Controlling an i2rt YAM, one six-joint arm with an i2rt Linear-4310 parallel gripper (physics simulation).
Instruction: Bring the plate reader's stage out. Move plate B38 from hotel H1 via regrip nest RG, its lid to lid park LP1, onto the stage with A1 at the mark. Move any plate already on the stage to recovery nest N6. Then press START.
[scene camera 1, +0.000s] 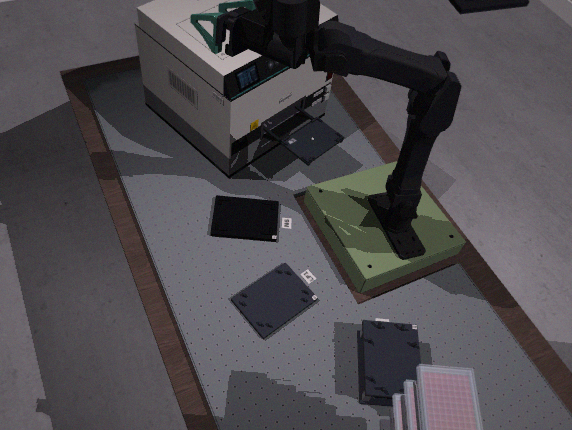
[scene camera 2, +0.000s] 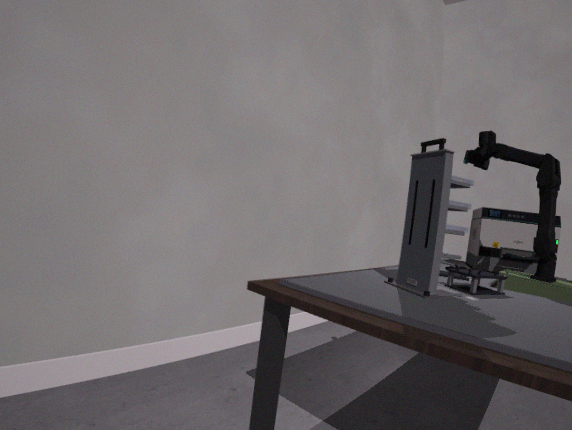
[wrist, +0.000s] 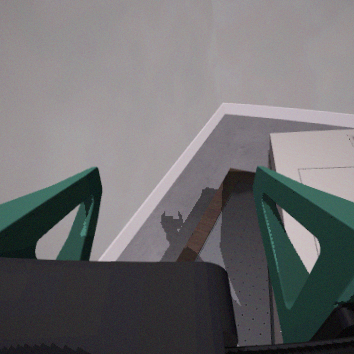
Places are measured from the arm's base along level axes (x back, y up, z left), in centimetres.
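Pixels of known places: gripper, between the fingertips: (scene camera 1: 205, 12) (scene camera 2: 471, 163) (wrist: 177, 177); arm's base, origin of its link: (scene camera 1: 395, 225) (scene camera 2: 543, 279).
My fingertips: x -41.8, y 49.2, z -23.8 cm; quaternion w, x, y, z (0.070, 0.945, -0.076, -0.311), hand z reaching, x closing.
Ahead of a thing's pixels: the offset from my fingertips to its top centre. "spot": to the spot under its first point.
My gripper (scene camera 1: 206, 11) (scene camera 2: 466, 157) (wrist: 177, 177) is open and empty, high above the plate reader {dy -20.9, dx +15.8, dz -29.5 cm} (scene camera 1: 185, 75) (scene camera 2: 485, 230) (wrist: 320, 147). The reader's stage {dy -42.3, dx +27.1, dz -6.6 cm} (scene camera 1: 315, 141) is out and bears no plate. Nest N6 {dy -52.1, dx +7.1, dz +9.4 cm} (scene camera 1: 245, 218) is a flat black nest without a plate. A dark flat nest {dy -51.9, dx +7.2, dz +33.2 cm} (scene camera 1: 274, 301), probably lid park LP1, is bare; its tag is hard to read. A raised dark nest {dy -46.3, dx +25.5, dz +55.5 cm} (scene camera 1: 390, 352) (scene camera 2: 475, 273), probably RG, shows no plate. Hotel H1 (scene camera 2: 425, 215) holds several pink lidded plates {dy -19.6, dx +18.7, dz +72.7 cm} (scene camera 1: 447, 400) {spot: dy -21.2, dx +23.0, dz +73.9 cm} (scene camera 2: 461, 182); which one is B38 cannot be read. The arm hides part of the reader's button panel.
The arm stands on a green base block (scene camera 1: 345, 240) (scene camera 2: 535, 295) at the table's side. The hotel has a handle {spot: dy -11.2, dx +16.1, dz +80.3 cm} (scene camera 2: 433, 145) on top. The table's wooden edge (scene camera 1: 122, 200) (scene camera 2: 400, 327) (wrist: 205, 232) runs around the perforated top. The wall is beyond the fingers in the wrist view.
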